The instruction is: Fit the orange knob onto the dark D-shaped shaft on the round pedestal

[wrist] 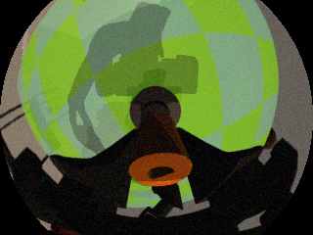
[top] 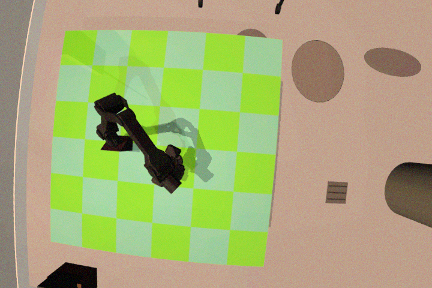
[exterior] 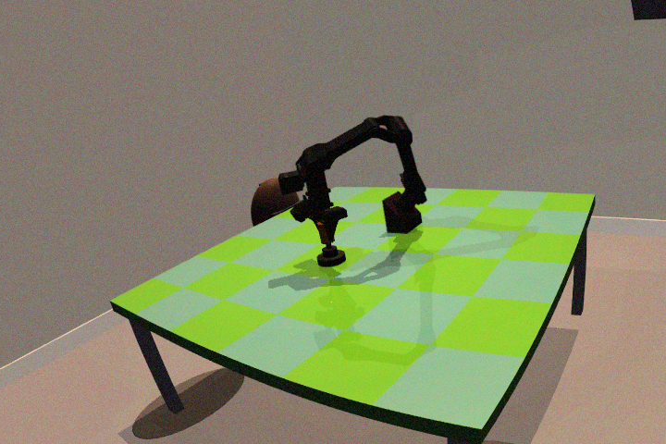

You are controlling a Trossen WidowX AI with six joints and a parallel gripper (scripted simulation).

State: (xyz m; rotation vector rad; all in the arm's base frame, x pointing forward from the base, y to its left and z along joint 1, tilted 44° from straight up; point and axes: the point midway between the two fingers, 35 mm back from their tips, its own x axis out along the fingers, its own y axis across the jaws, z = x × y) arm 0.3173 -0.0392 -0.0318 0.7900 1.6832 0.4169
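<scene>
The orange knob lies 20 mm above my gripper tip. The rest, counted from my gripper tip: dark round pedestal: 40 mm below.
</scene>
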